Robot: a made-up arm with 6 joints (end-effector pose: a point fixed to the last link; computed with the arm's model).
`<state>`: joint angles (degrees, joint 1 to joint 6).
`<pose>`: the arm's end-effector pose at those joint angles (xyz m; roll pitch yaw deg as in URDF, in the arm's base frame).
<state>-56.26 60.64 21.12 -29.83 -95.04 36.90</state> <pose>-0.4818 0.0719 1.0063 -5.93 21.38 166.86</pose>
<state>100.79 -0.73 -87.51 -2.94 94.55 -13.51</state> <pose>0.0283 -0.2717 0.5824 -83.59 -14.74 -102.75</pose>
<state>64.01 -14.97 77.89 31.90 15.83 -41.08</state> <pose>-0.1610 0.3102 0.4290 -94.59 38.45 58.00</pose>
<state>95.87 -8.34 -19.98 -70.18 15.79 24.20</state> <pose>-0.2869 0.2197 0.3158 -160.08 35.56 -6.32</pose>
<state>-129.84 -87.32 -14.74 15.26 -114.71 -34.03</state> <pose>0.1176 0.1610 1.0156 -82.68 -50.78 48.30</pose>
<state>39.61 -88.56 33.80 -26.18 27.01 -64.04</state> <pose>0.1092 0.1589 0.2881 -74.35 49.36 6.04</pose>
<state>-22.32 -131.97 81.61 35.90 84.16 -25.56</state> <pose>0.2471 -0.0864 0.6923 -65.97 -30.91 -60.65</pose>
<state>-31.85 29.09 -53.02 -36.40 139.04 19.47</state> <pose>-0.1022 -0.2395 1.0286 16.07 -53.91 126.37</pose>
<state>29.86 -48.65 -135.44 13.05 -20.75 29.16</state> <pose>-0.1296 0.1055 0.9925 -23.31 -13.42 33.12</pose>
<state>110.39 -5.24 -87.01 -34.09 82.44 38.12</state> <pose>-0.0436 -0.1602 0.4017 -135.31 -24.66 -128.45</pose>
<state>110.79 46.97 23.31 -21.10 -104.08 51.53</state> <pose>-0.5129 -0.0361 0.4133 163.81 -36.84 -162.88</pose>
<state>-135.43 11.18 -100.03 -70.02 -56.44 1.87</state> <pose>0.1564 0.2589 0.9416 -65.38 -23.49 -8.96</pose>
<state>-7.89 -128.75 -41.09 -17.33 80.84 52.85</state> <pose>-0.1435 -0.3042 0.5896 -99.70 12.31 142.05</pose>
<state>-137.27 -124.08 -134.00 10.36 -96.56 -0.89</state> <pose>-0.4909 0.0147 0.6215 -86.04 9.12 140.88</pose>
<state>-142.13 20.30 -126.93 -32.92 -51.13 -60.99</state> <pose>0.2595 0.1145 0.5433 -77.40 21.37 20.78</pose>
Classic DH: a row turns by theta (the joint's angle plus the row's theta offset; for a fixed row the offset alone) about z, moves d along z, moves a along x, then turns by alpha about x. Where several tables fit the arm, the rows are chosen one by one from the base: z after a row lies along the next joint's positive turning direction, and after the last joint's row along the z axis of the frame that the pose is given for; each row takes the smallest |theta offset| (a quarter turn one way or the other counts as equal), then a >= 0, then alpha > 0; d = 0 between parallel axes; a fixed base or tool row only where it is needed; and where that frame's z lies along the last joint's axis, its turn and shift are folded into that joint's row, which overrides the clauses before.
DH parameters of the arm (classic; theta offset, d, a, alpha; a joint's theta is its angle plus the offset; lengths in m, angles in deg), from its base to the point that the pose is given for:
base (fixed): 90 0.6827 0.0003 90
joint 1: -85.46 -0.1049 0.0168 -106.14
joint 2: 54.27 0.0192 0.0547 73.25
joint 3: 63.27 -0.112 0.0431 -137.79
joint 4: 63.85 -0.1499 0.0343 -94.51
joint 5: 0 0.3289 -0.0922 94.51
joint 6: -28.1 -0.06 -0.0471 -101.71
tool (fixed): 153.57 0.0049 0 0

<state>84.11 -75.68 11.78 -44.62 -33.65 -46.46</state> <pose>0.0554 0.4661 0.4914 -74.09 27.79 55.19</pose>
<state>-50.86 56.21 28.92 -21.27 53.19 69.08</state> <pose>-0.2457 -0.1002 0.9909 13.16 38.71 -36.07</pose>
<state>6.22 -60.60 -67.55 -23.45 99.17 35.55</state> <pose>-0.2392 -0.3084 0.7290 -54.57 -5.97 155.29</pose>
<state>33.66 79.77 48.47 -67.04 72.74 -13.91</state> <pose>-0.1474 -0.2580 1.0816 45.94 -9.78 -65.45</pose>
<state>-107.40 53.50 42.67 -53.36 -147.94 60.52</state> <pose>-0.4300 0.3115 0.4790 -178.13 64.23 -47.88</pose>
